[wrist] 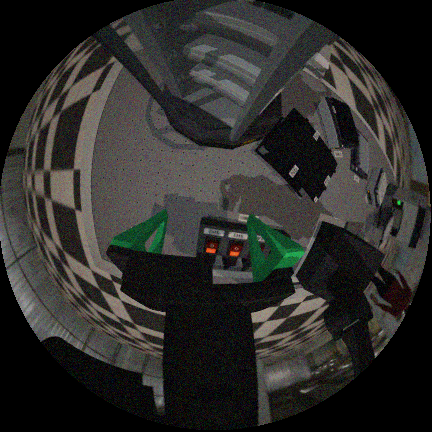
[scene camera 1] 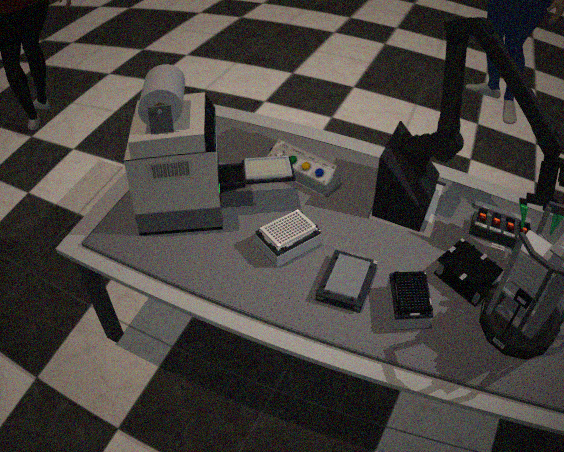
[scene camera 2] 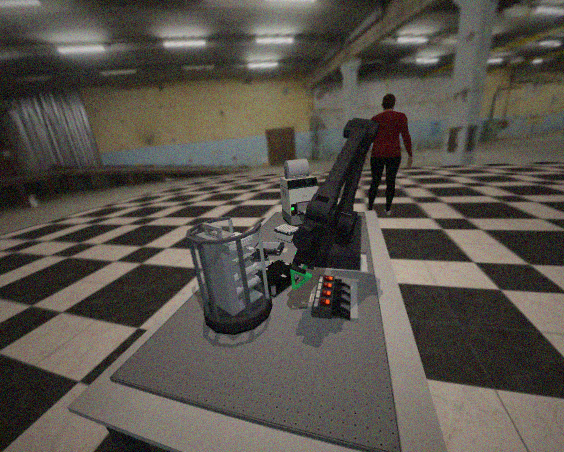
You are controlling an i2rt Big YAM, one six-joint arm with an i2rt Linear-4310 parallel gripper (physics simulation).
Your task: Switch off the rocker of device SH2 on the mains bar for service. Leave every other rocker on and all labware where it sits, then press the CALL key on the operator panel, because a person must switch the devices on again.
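Observation:
Cylindrical rack (scene camera 1: 514,316), (scene camera 2: 231,273) and (wrist: 211,74). Button panel (scene camera 1: 311,172). Black well plate (scene camera 1: 411,291) and (wrist: 343,115). My gripper (wrist: 207,215): open, holding nothing.

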